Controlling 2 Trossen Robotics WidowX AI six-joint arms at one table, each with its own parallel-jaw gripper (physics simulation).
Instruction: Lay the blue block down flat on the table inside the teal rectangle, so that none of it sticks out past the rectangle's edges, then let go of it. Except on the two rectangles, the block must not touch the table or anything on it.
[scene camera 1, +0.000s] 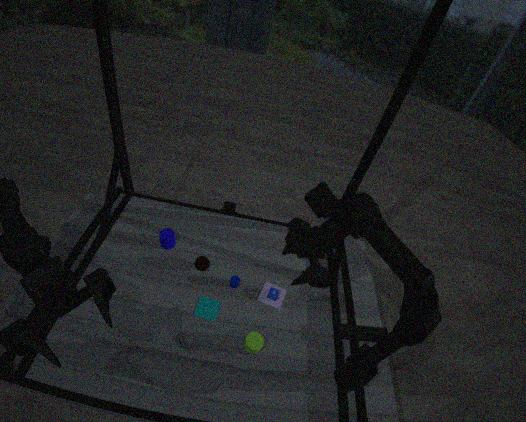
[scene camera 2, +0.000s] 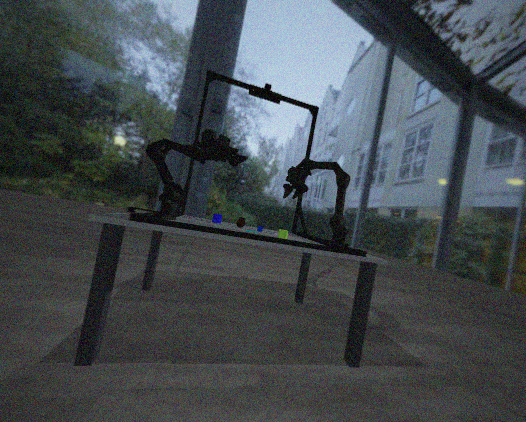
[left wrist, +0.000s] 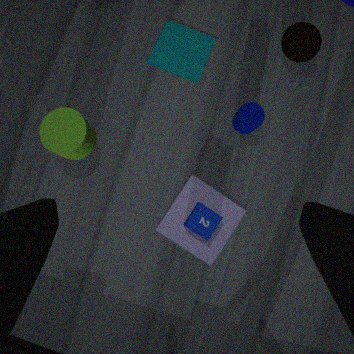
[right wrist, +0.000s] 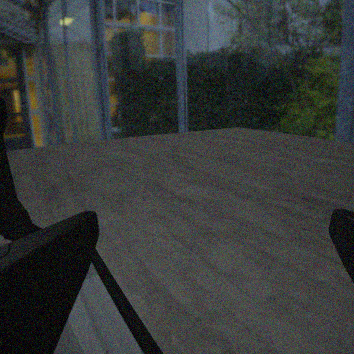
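Seen in the pictures: left gripper, fingertip midpoint: (scene camera 1: 287, 269) (scene camera 2: 288, 198) (left wrist: 181, 212); right gripper, fingertip midpoint: (scene camera 1: 86, 346) (scene camera 2: 243, 154) (right wrist: 214, 222); left arm's base, link origin: (scene camera 1: 348, 379) (scene camera 2: 337, 245); right arm's base, link origin: (scene camera 2: 166, 214).
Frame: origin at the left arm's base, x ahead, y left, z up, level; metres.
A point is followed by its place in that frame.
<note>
The blue block (scene camera 1: 273, 293) {z 0.000, x 0.160, y -0.306 m} (left wrist: 203, 221) {z 0.000, x 0.157, y -0.308 m} is on the pale pink rectangle (scene camera 1: 275, 304) {z -0.018, x 0.156, y -0.274 m} (left wrist: 227, 215) {z -0.018, x 0.163, y -0.340 m}, with a face marked "2" up; its height is hard to judge. The teal rectangle (scene camera 1: 207, 308) {z -0.018, x 0.376, y -0.283 m} (left wrist: 182, 51) {z -0.018, x 0.373, y -0.285 m} lies to the left of it in scene camera 1 and is bare. My left gripper (scene camera 1: 289, 268) {z 0.211, x 0.179, y -0.270 m} (scene camera 2: 285, 193) {z 0.211, x 0.179, y -0.270 m} (left wrist: 181, 212) {z 0.211, x 0.179, y -0.270 m} is open and empty, high above the table; in its wrist view the block lies between and beyond the fingertips. My right gripper (scene camera 1: 85, 346) {z 0.324, x 0.591, y -0.083 m} (scene camera 2: 240, 161) {z 0.324, x 0.591, y -0.083 m} (right wrist: 214, 222) {z 0.324, x 0.591, y -0.083 m} is open and empty, raised at the picture's left, far from the block.
A small blue cylinder (scene camera 1: 235, 281) {z 0.012, x 0.281, y -0.356 m} (scene camera 2: 260, 229) {z -0.006, x 0.285, y -0.348 m} (left wrist: 249, 118) {z 0.012, x 0.276, y -0.361 m} stands between the two rectangles, towards the far side. A green cylinder (scene camera 1: 254, 342) {z 0.025, x 0.258, y -0.148 m} (scene camera 2: 283, 234) {z 0.004, x 0.268, y -0.131 m} (left wrist: 63, 132) {z 0.025, x 0.253, y -0.155 m} stands on the near side. A dark brown round object (scene camera 1: 202, 263) {z 0.027, x 0.384, y -0.423 m} (scene camera 2: 241, 222) {z 0.015, x 0.388, y -0.414 m} (left wrist: 301, 42) {z 0.025, x 0.371, y -0.426 m} and a larger blue object (scene camera 1: 167, 239) {z 0.035, x 0.500, y -0.522 m} (scene camera 2: 217, 218) {z 0.010, x 0.508, y -0.520 m} are farther back.
</note>
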